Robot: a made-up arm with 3 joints. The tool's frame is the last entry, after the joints.
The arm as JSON. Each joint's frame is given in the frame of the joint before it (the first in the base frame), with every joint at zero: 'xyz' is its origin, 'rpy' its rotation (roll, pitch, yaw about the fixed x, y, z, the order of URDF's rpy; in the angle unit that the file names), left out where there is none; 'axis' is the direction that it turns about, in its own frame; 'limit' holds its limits. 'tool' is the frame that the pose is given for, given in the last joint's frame.
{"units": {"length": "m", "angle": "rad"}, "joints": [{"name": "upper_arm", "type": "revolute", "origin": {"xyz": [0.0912, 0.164, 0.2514], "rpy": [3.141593, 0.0, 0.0]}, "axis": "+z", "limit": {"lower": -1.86, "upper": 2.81}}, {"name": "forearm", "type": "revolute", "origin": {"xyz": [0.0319, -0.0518, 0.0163], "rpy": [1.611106, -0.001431, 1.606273]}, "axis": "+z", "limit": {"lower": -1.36, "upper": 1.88}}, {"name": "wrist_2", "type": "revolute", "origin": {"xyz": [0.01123, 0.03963, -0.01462], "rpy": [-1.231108, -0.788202, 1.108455]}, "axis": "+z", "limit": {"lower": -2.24, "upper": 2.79}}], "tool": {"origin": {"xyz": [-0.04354, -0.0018, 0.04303], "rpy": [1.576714, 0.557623, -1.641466]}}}
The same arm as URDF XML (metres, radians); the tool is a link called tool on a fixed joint. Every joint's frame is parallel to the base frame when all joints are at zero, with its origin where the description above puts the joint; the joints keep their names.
<robot name="arm">
<link name="base_link"/>
<link name="link1"/>
<link name="link2"/>
<link name="link3"/>
<link name="tool"/>
<joint name="upper_arm" type="revolute"><parent link="base_link"/><child link="link1"/><origin xyz="0.0912 0.164 0.2514" rpy="0 0 0"/><axis xyz="0 0 -1"/><limit lower="-1.86" upper="2.81"/></joint>
<joint name="forearm" type="revolute"><parent link="link1"/><child link="link2"/><origin xyz="0.0319 0.0518 -0.0163" rpy="0 0 0"/><axis xyz="0.998557 -0.035498 0.040298"/><limit lower="-1.36" upper="1.88"/></joint>
<joint name="wrist_2" type="revolute"><parent link="link2"/><child link="link3"/><origin xyz="-0.0134 -0.0107 -0.0402" rpy="0 0 0"/><axis xyz="0.276704 0.940314 -0.198103"/><limit lower="-2.24" upper="2.79"/></joint>
<joint name="tool_joint" type="fixed"><parent link="link3"/><child link="tool"/><origin xyz="-0.0184 0.0552 0.0191" rpy="0.4539 -0.9196 -0.9619"/></joint>
</robot>

